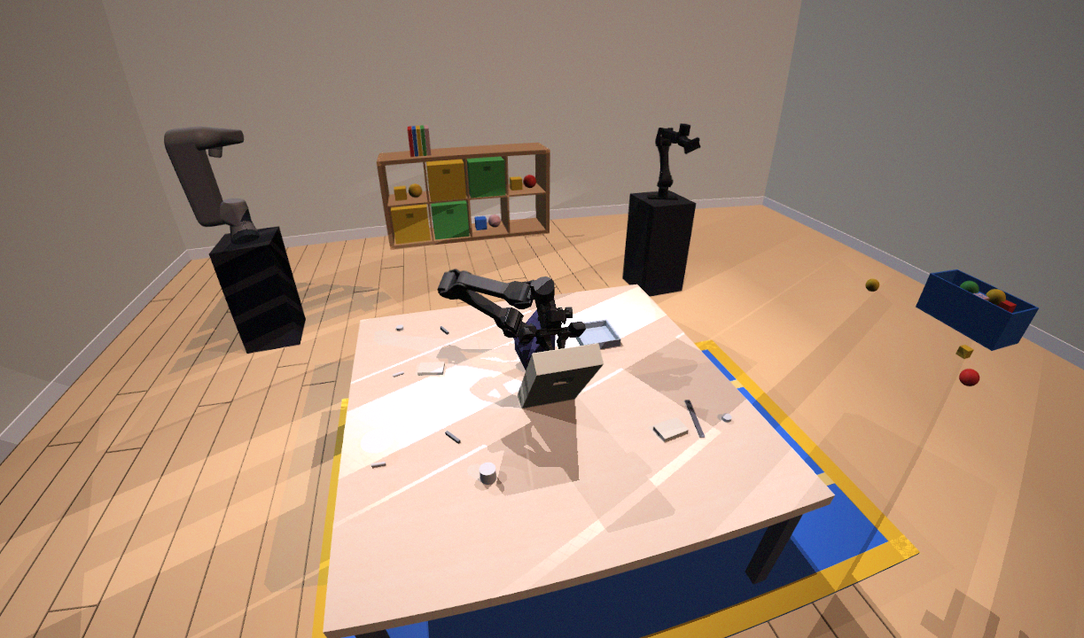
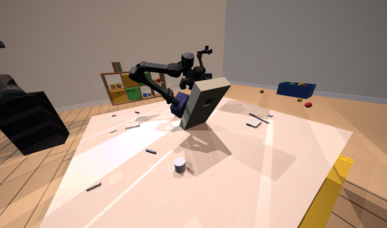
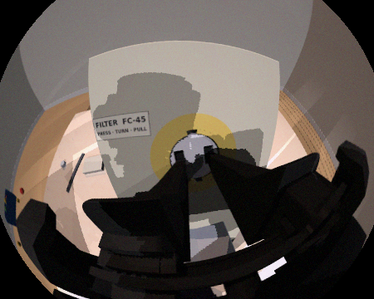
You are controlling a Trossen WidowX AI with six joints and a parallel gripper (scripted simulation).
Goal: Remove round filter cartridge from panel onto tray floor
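Now: the round white filter cartridge 20 mm ahead of my gripper tip and 10 mm below it. Round my gripper tip: service panel 30 mm behind, 90 mm below; then grey tray 400 mm behind, 310 mm to the left, 240 mm below.
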